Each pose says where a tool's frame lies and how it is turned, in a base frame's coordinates. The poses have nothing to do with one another.
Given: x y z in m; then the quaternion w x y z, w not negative.
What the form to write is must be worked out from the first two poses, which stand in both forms.
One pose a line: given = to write
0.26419 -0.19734 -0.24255 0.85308 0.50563 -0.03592 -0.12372 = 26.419 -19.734 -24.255 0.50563 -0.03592 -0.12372 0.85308
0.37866 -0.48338 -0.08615 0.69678 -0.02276 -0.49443 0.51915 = 37.866 -48.338 -8.615 -0.02276 -0.49443 0.51915 0.69678
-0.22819 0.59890 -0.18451 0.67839 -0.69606 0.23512 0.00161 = -22.819 59.890 -18.451 -0.69606 0.23512 0.00161 0.67839
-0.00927 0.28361 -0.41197 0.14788 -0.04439 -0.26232 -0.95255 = -0.927 28.361 -41.197 -0.04439 -0.26232 -0.95255 0.14788
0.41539 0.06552 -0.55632 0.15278 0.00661 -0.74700 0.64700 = 41.539 6.552 -55.632 0.00661 -0.74700 0.64700 0.15278
